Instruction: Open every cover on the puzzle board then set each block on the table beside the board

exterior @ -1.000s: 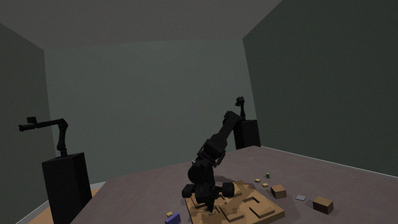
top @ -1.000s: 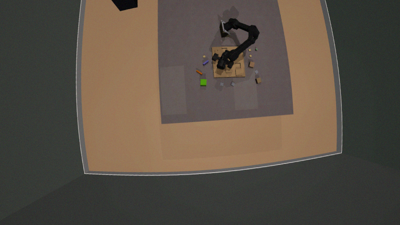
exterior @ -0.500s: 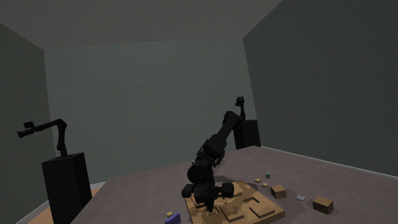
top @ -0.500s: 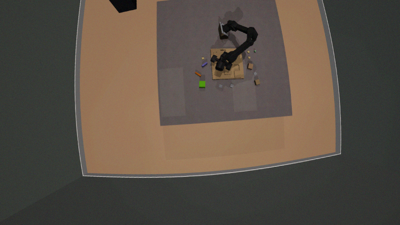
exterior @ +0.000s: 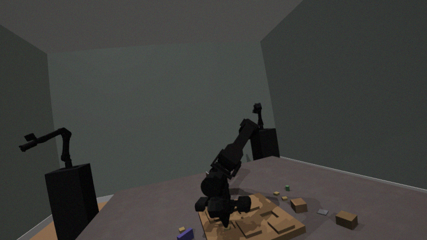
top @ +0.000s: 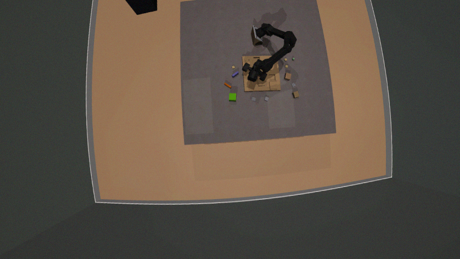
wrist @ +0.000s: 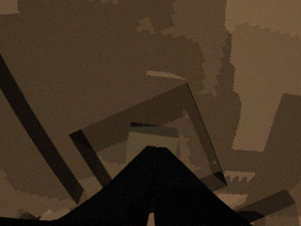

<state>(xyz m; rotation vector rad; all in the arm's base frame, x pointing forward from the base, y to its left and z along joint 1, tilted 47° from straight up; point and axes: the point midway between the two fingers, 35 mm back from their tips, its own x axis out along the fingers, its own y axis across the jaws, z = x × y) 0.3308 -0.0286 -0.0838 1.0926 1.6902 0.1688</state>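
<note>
Now: the purple piece 140 mm to the right of my gripper tip and 30 mm behind it. Also, from my gripper tip: orange stick 210 mm to the right, 60 mm ahead, 10 mm below; green cube 180 mm to the right, 160 mm ahead, 10 mm above; tiny green piece 370 mm to the left, 120 mm behind, 10 mm below.
</note>
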